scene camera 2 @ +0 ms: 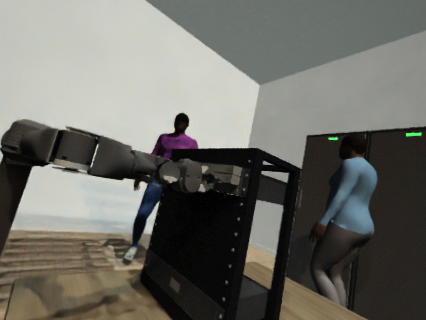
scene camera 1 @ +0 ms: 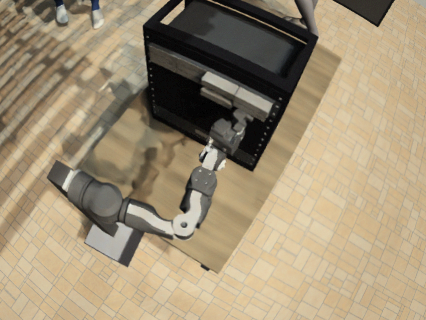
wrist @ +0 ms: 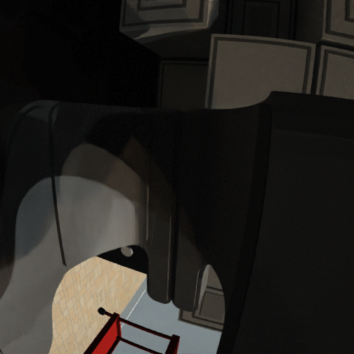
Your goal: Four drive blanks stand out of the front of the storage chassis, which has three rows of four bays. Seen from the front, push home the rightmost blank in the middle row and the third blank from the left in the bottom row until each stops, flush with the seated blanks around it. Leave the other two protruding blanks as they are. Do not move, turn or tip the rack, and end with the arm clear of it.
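Observation:
The black rack [scene camera 1: 154,90] [scene camera 2: 250,200] stands upright and holds the storage chassis high in its front. In scene camera 1, two pale blanks, one at the third column [scene camera 1: 218,83] and one at the right end [scene camera 1: 254,102], stand out side by side. Another protruding blank [scene camera 1: 215,97] shows below the third-column one. The arm hides the lower right bays. In the wrist view, pale block faces [wrist: 260,70] [wrist: 167,11] stand before darker recessed ones [wrist: 261,20]; their rows are unclear. My gripper [scene camera 1: 243,117] [scene camera 2: 212,181] [wrist: 189,210] is shut and empty, at the chassis's lower right front; contact is unclear.
The rack stands on a wooden table top [scene camera 1: 235,215]. Its right front post [scene camera 1: 267,132] is close beside my gripper. The arm reaches in from the front left. Two people [scene camera 2: 175,142] [scene camera 2: 352,195] stand beyond the rack, near dark cabinets [scene camera 2: 395,215]. A red frame [wrist: 107,332] shows in the wrist view.

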